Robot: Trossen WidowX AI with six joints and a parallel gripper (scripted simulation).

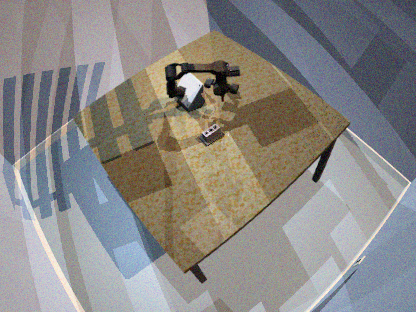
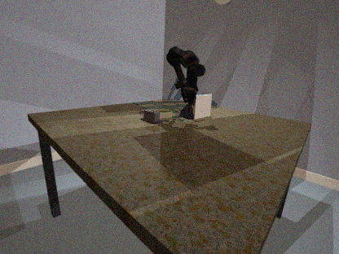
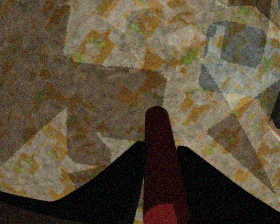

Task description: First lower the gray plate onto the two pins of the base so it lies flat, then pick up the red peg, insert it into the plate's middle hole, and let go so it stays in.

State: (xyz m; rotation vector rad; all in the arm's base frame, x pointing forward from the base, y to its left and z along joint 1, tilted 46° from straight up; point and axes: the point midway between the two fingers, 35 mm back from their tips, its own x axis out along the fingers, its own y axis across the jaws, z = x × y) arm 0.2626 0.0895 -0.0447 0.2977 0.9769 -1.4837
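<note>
The gray plate lies 9 cm ahead of my gripper tip, 20 cm to the right of it and 6 cm below it. Round my gripper tip: red peg: right at my gripper tip.
</note>
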